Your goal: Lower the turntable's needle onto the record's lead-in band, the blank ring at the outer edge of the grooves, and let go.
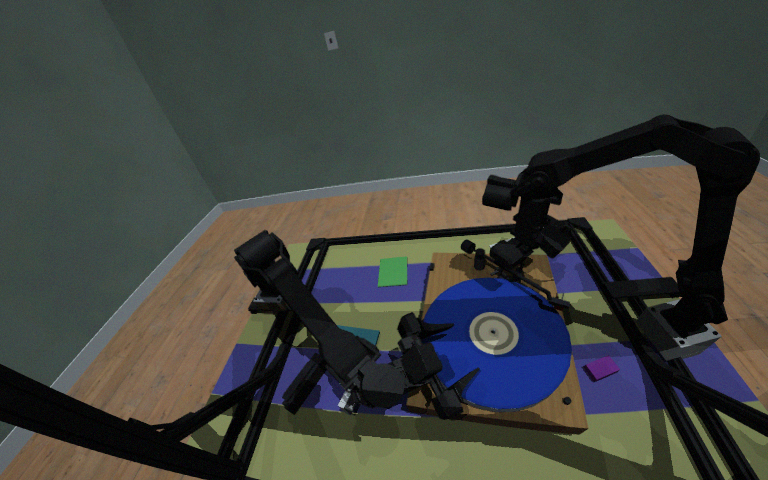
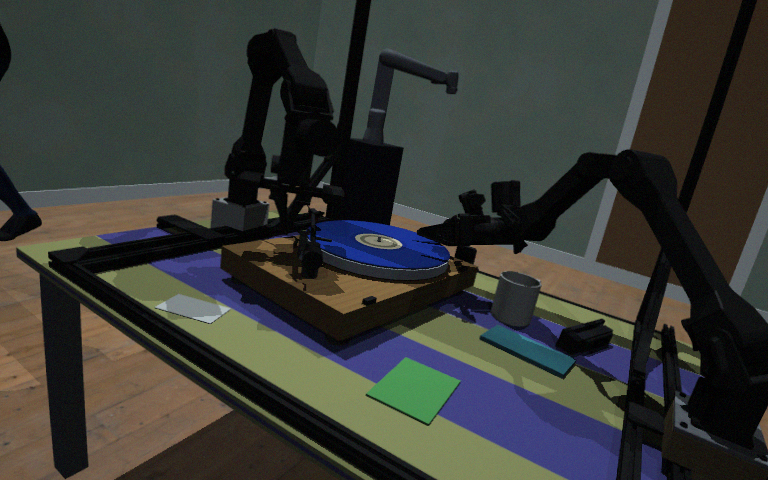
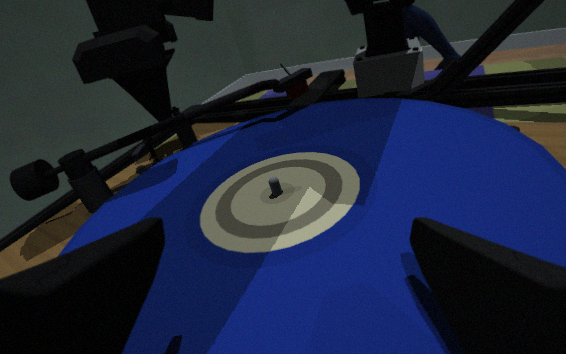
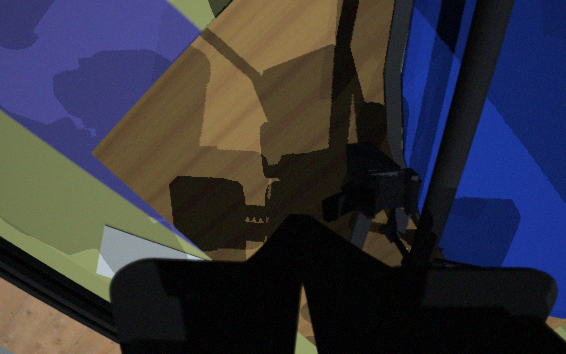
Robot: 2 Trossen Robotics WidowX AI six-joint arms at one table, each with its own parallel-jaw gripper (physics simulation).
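Places are measured from the left arm's base along level axes (x ahead, y left, z up), in millimetres.
Pixels of known places: left gripper, between the fingertips: (image 1: 465, 346) (image 2: 418, 231) (image 3: 290, 230); right gripper, between the fingertips: (image 1: 519, 262) (image 2: 285, 234) (image 4: 297, 224); left arm's base, origin of its link: (image 2: 719, 424); right arm's base, origin of its link: (image 1: 682, 321) (image 2: 241, 201) (image 3: 386, 49).
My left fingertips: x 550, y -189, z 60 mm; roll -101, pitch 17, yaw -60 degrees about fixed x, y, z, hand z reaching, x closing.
Observation:
For each thing: its top centre in the pictures, then the offset to it from my left fingertips. "spot": a spot on its surface instead.
- blue record, centre of its top: (image 3: 277, 192) (image 2: 378, 241) (image 1: 493, 332) 61 mm ahead, 48 mm left, 32 mm down
- green square, a spot on its surface: (image 2: 413, 390) (image 1: 392, 268) spot: 202 mm back, 325 mm left, 122 mm down
- teal flat piece, centre of its top: (image 2: 527, 347) (image 1: 348, 339) 287 mm back, 70 mm left, 117 mm down
- purple square, a spot on its surface: (image 1: 602, 368) spot: 292 mm ahead, 1 mm right, 110 mm down
- white sheet, centre of its top: (image 4: 151, 267) (image 2: 193, 307) 166 mm ahead, 406 mm left, 124 mm down
- grey cup, a spot on its surface: (image 2: 515, 297) spot: 227 mm back, 7 mm right, 66 mm down
The blue record (image 1: 520, 362) (image 2: 401, 250) (image 3: 331, 281) (image 4: 422, 105) lies on the wooden turntable (image 1: 563, 411) (image 2: 344, 295) (image 4: 229, 105). The thin black tonearm (image 1: 530, 286) (image 3: 229, 95) runs along the record's far right edge. Its headshell (image 1: 559, 303) (image 3: 292, 79) sits at the record's rim; I cannot tell whether the needle touches. My right gripper (image 1: 507, 259) (image 4: 297, 224) is shut and empty, just above the plinth beside the tonearm's pivot (image 4: 380, 189) (image 2: 310, 254). My left gripper (image 1: 451, 353) (image 2: 441, 230) (image 3: 290, 230) is open and empty, low over the record's left edge.
On the striped mat lie a green square (image 1: 393, 271) (image 2: 413, 390), a teal flat piece (image 1: 365, 334) (image 2: 527, 350), a purple square (image 1: 602, 368) and a white sheet (image 2: 192, 307). A grey cup (image 2: 515, 297) stands beside the turntable. Black frame rails (image 1: 411, 234) border the table.

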